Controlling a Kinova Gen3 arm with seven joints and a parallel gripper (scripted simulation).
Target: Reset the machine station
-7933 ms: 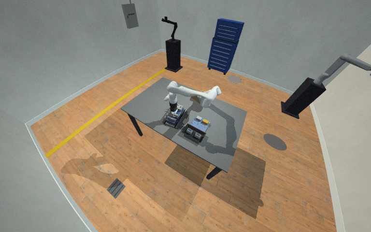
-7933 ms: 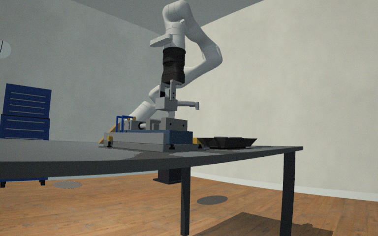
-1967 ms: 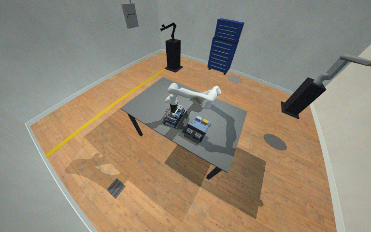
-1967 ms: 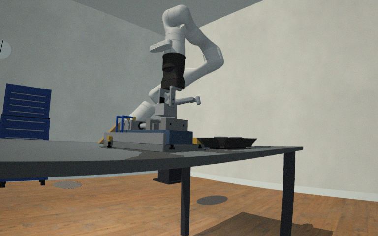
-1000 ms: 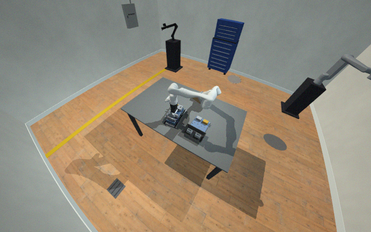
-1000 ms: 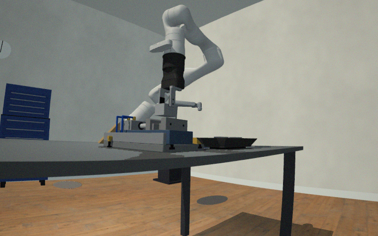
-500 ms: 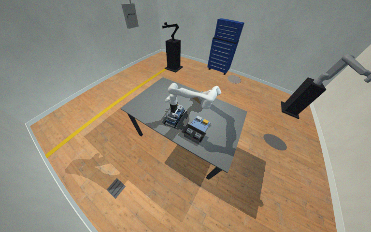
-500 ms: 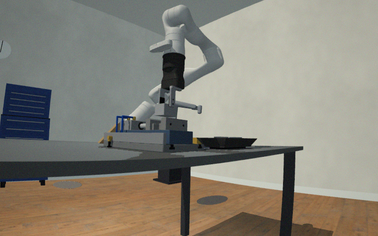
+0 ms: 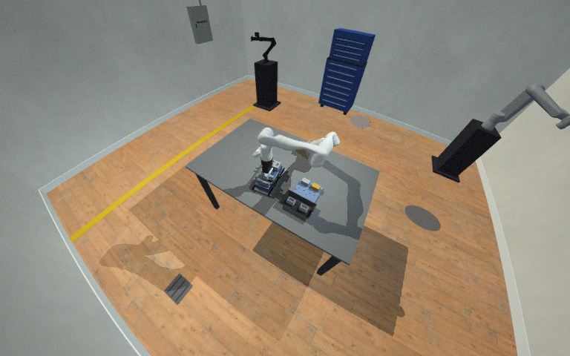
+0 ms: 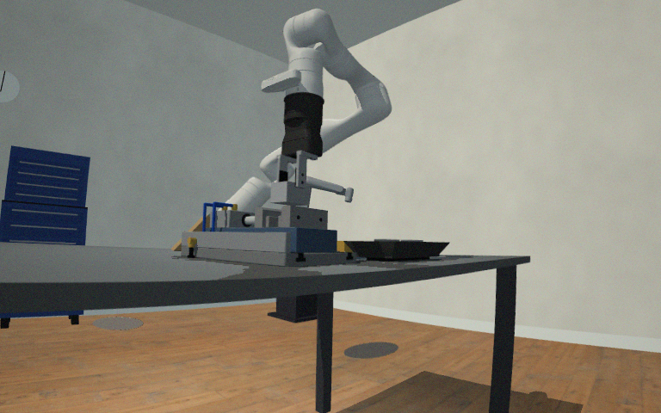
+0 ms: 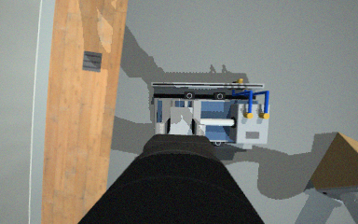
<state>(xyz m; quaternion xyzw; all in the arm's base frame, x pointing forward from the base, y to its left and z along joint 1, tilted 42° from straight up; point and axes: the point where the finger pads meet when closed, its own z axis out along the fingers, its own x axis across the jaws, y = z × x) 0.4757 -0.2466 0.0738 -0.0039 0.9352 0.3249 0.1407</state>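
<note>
Right now my hand is 3 cm above the gray blank. Also, from my hand: yellow brass blank 35 cm to the left, 17 cm behind, 12 cm below.
</note>
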